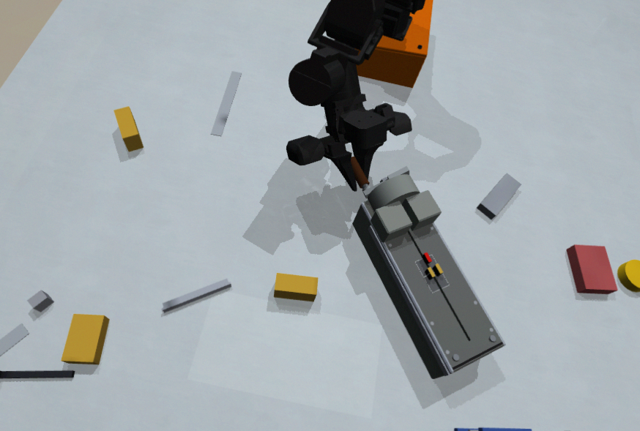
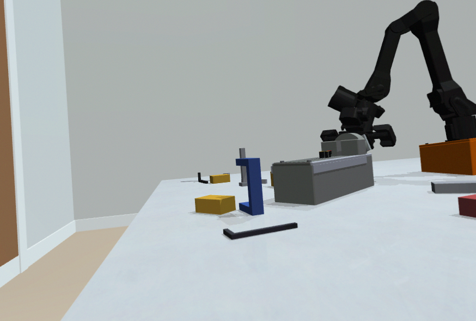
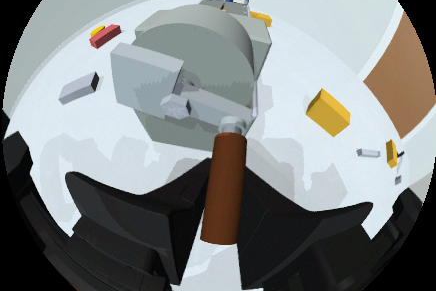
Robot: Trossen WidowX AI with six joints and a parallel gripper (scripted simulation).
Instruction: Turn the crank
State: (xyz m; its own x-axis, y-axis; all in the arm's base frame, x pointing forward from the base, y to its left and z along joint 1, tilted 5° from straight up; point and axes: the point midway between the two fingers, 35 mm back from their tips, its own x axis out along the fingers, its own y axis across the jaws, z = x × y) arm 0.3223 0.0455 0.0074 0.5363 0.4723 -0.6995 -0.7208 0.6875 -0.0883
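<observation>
My gripper tip is now 12 cm to the right of the red pointer, 8 cm short of it and 3 cm below it. Also, from my gripper tip: brown handle (2 cm above, 1 cm to the right, 1 cm behind); grey block (23 cm to the left, 12 cm behind, 5 cm below); blue clamp (28 cm to the left, 26 cm ahead).
</observation>
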